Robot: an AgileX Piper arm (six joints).
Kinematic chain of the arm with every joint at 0, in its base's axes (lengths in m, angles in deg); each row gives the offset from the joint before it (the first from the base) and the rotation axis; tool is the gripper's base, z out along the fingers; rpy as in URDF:
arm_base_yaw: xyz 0 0 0.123 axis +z
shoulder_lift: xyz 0 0 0 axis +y
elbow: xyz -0.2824 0 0.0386 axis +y
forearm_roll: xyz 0.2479 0 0.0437 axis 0.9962 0 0.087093
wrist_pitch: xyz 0 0 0 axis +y
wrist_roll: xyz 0.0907 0 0.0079 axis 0.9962 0 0.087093
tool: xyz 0 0 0 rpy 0 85 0
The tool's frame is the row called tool.
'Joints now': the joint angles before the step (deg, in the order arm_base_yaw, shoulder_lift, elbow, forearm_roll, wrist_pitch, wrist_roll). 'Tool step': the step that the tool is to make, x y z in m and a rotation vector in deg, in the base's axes. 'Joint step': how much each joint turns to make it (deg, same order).
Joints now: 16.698, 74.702, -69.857, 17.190, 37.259, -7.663
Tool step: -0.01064, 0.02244, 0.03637, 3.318, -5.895, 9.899
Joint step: 2.910, -0.198, -6.111, 9.951, 2.306, -10.494
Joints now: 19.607, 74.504, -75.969, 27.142, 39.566, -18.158
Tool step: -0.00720, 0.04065, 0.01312, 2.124, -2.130, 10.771
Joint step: 6.735, 2.911, -4.609, 6.248, 1.006, -6.035
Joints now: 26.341, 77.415, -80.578, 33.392, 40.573, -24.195
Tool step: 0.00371, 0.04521, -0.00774, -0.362, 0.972, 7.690
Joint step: 6.615, 5.875, -4.139, 1.779, 0.000, -1.945
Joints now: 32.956, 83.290, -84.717, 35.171, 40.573, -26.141
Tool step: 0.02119, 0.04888, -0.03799, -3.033, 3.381, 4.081
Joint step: 4.716, 9.598, -3.364, 0.048, -1.755, -0.785
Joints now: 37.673, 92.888, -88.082, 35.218, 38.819, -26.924
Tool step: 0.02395, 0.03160, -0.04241, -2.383, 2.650, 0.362
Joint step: 1.687, 8.464, -2.282, 0.422, -2.911, -0.716
